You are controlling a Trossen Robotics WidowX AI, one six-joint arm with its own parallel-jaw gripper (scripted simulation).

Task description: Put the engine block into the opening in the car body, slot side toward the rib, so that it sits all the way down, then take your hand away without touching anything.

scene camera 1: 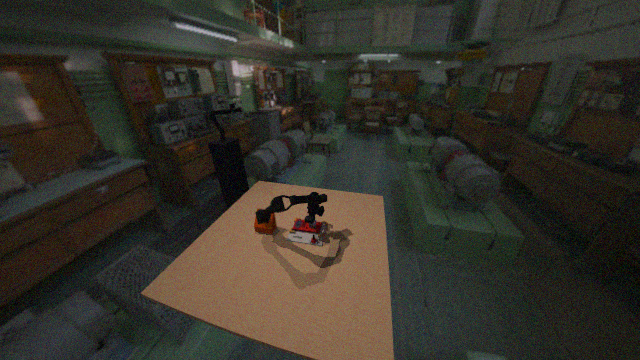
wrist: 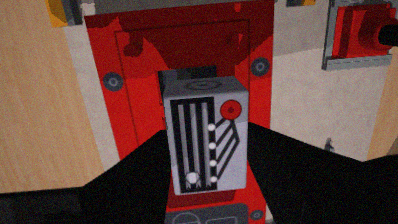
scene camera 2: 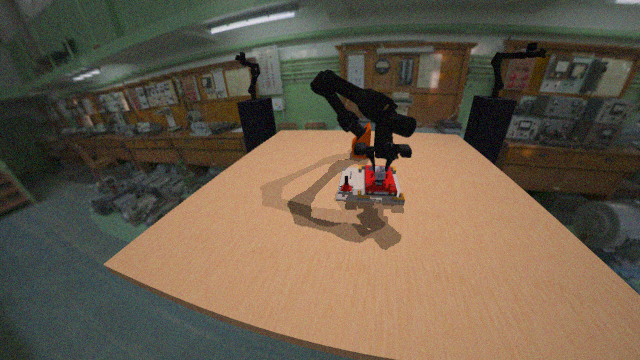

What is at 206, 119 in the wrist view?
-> A grey engine block.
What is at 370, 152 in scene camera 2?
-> My gripper.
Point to a red car body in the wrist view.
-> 135, 55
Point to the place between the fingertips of my gripper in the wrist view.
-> At 206, 135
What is my gripper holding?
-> A grey engine block.
